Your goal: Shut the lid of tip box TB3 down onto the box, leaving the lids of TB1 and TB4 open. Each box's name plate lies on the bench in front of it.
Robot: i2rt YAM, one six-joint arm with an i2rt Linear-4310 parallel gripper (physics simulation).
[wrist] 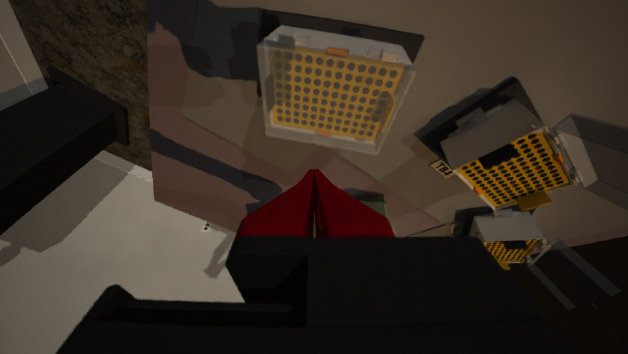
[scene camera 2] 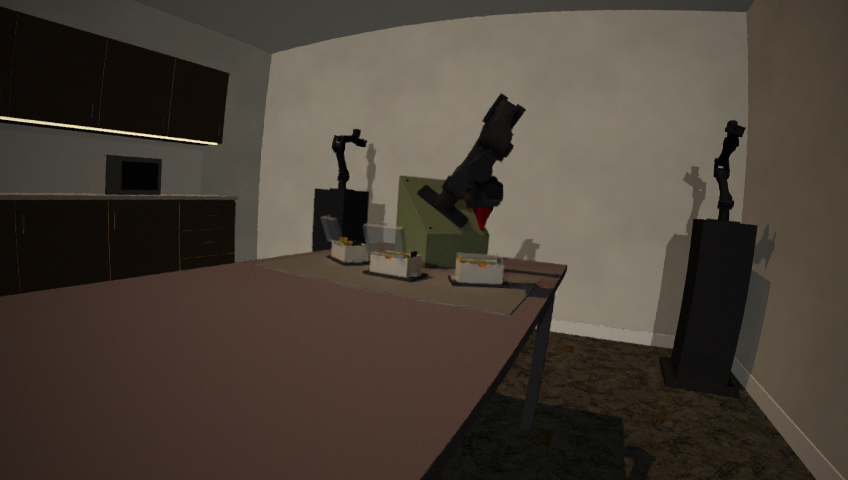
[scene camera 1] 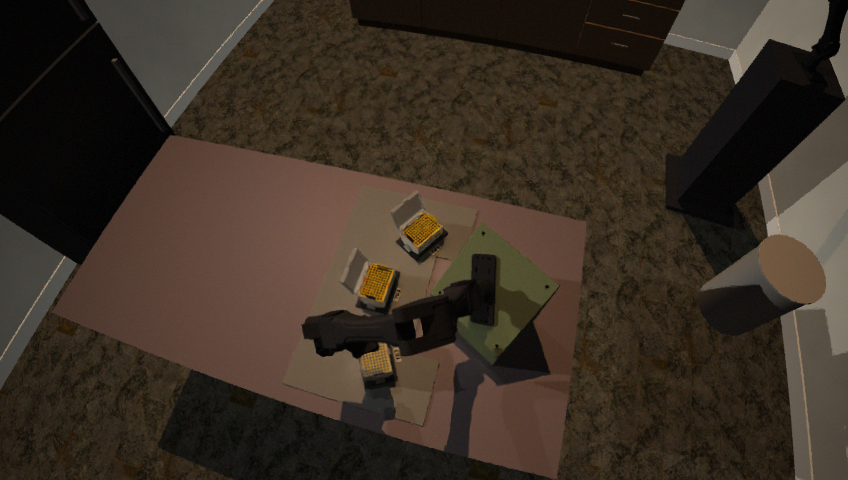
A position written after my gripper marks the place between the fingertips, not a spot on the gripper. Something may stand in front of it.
Observation:
I see my gripper (wrist: pixel 314 177), a TB1 lid (scene camera 1: pixel 410 208) and a beige mat (scene camera 1: pixel 370 228).
The beige mat shows as well in the wrist view (wrist: pixel 564 63).

